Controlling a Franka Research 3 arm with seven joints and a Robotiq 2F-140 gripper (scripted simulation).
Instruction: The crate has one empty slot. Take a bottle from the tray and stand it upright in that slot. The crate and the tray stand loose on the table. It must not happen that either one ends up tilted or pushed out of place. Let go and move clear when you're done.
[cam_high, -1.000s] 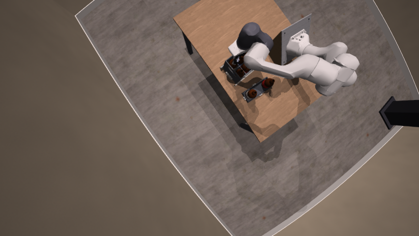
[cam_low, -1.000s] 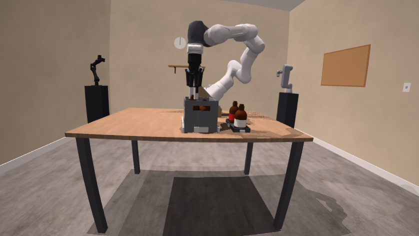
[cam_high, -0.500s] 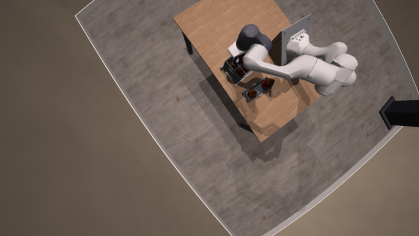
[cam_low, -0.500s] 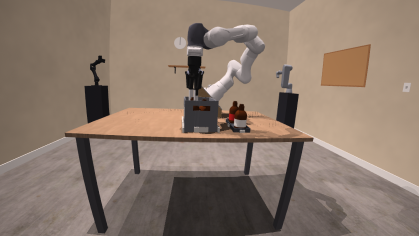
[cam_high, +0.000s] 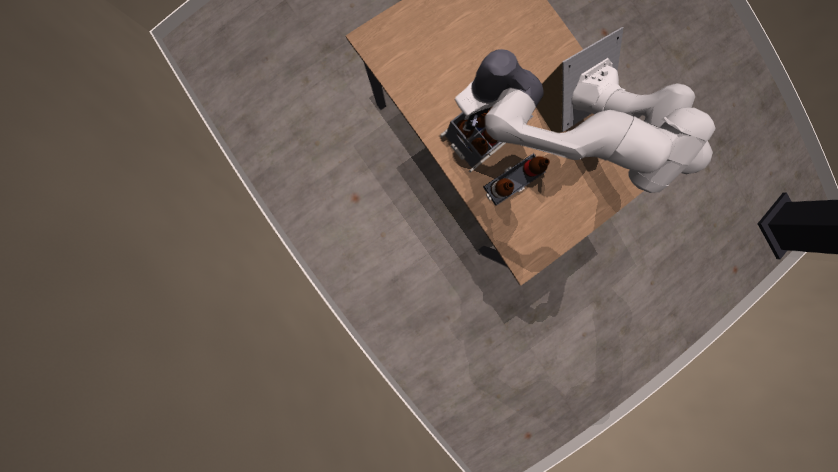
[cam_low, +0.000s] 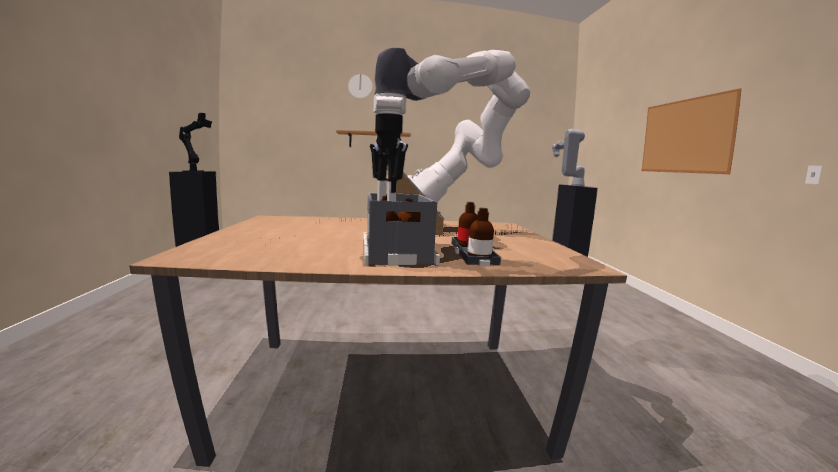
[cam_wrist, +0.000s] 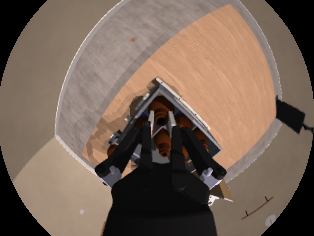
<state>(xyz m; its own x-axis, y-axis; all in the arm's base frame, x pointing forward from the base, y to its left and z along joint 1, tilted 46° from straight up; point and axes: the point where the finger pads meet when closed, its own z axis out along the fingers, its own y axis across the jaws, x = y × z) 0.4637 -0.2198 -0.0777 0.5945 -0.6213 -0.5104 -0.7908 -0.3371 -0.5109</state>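
Now: the grey crate 9 cm behind my hand, 5 cm to the left of it and 11 cm below it. The rest, counted from my hand: tray (6 cm behind, 30 cm to the left, 18 cm below).
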